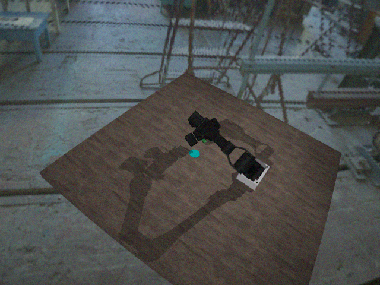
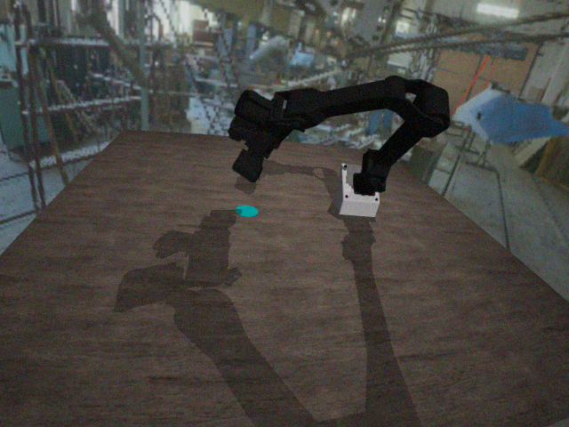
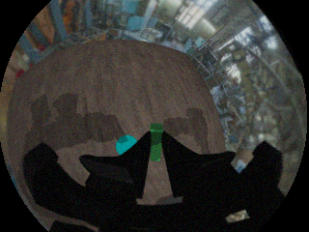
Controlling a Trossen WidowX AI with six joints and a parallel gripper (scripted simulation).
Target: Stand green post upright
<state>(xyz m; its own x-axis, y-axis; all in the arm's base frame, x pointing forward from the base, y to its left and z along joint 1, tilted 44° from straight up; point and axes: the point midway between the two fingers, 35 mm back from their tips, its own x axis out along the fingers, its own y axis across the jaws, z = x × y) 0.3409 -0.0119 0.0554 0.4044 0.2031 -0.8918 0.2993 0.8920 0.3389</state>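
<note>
My gripper tip is now 110 mm above the cyan circle, 50 mm to the right of it and 20 mm past it. Round my gripper tip: green post 20 mm behind, 10 mm below.
</note>
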